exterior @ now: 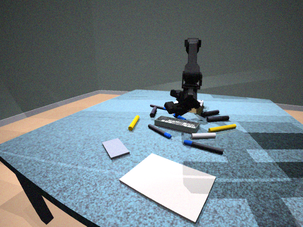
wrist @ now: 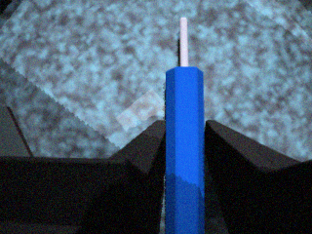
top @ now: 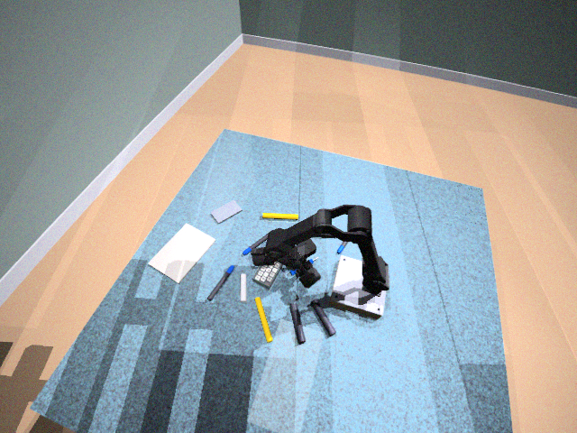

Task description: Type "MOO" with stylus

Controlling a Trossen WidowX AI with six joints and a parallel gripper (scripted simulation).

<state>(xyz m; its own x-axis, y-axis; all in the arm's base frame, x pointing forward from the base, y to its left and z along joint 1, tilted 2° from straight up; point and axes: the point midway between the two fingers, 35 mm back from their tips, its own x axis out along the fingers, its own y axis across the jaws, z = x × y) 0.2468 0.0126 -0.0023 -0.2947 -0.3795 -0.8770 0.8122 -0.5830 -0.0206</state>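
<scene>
My gripper tip is now 17 cm short of the white marker and 16 cm to the right of it. From my gripper tip the other things lie so: blue stylus: 1 cm to the right, 1 cm behind; yellow marker: 23 cm to the left, 6 cm ahead; grey pad: 38 cm ahead, 10 cm to the right.
</scene>
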